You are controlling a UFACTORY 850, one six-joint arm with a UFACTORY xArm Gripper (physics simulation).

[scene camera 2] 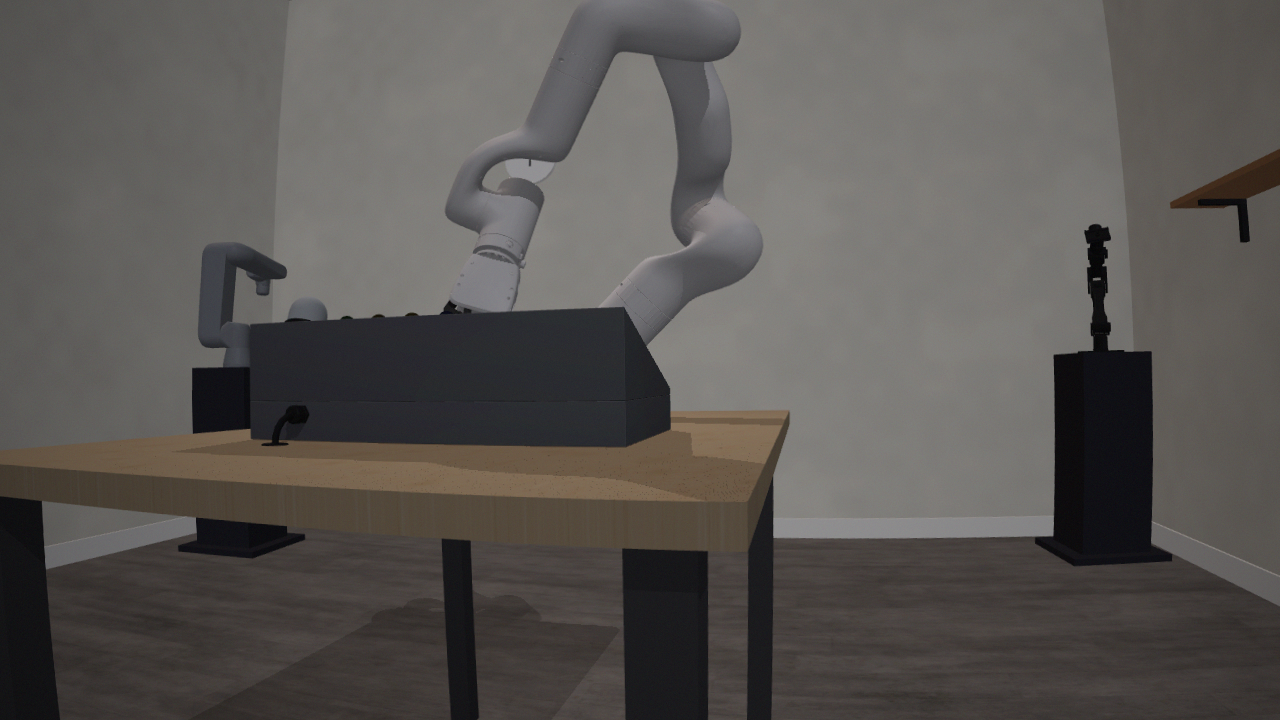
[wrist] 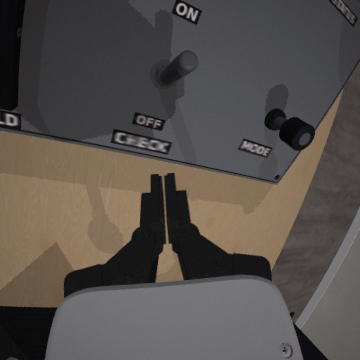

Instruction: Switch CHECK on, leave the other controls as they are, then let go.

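Observation:
The CHECK toggle lever (wrist: 180, 67) stands on the dark grey control panel (wrist: 225, 100) in the wrist view. Its tip leans up and right, towards the side of the ON label (wrist: 187, 11) and away from the OFF label (wrist: 148, 121). The CHECK label (wrist: 141, 142) is at the panel's lower edge. My gripper (wrist: 163, 186) is shut and empty. Its fingertips are below the CHECK label in the wrist view, apart from the lever. In the scene view the fingertips and the lever are hidden behind the console (scene camera 2: 438, 362).
The black MODE knob (wrist: 297, 133) sticks up near the panel's corner, right of the lever. The console stands on a wooden table (scene camera 2: 402, 510). A black cable (scene camera 2: 281, 424) leaves its back. Other robot arms stand on pedestals (scene camera 2: 1102, 447) (scene camera 2: 220, 398) beyond the table.

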